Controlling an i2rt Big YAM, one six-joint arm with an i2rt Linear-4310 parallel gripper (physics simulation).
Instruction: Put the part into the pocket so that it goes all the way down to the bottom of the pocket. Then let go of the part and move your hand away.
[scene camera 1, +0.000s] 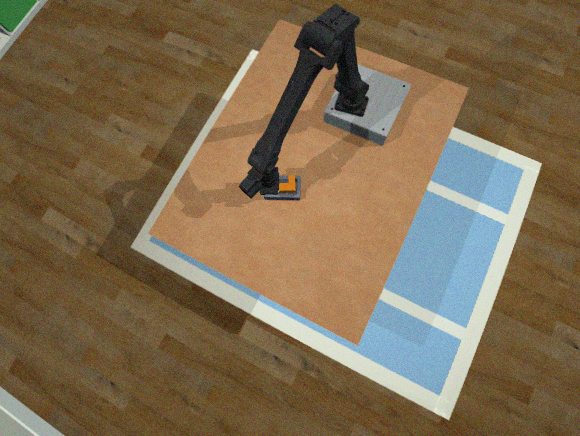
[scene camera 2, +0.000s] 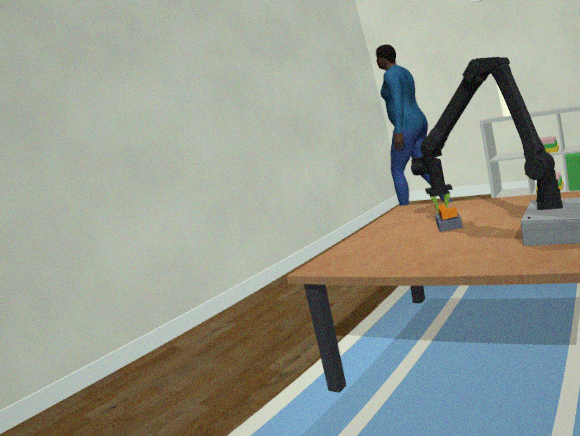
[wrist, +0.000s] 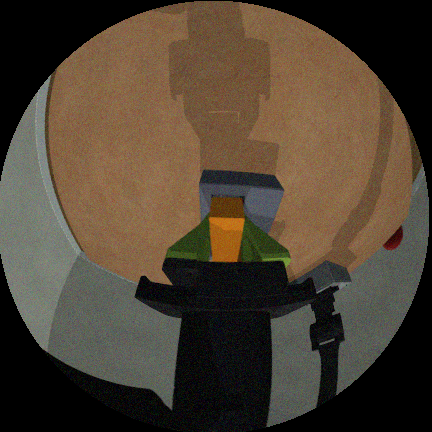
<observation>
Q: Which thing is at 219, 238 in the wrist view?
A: An orange L-shaped block.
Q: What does the gripper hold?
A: An orange L-shaped block.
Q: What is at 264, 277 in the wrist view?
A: The gripper.
</observation>
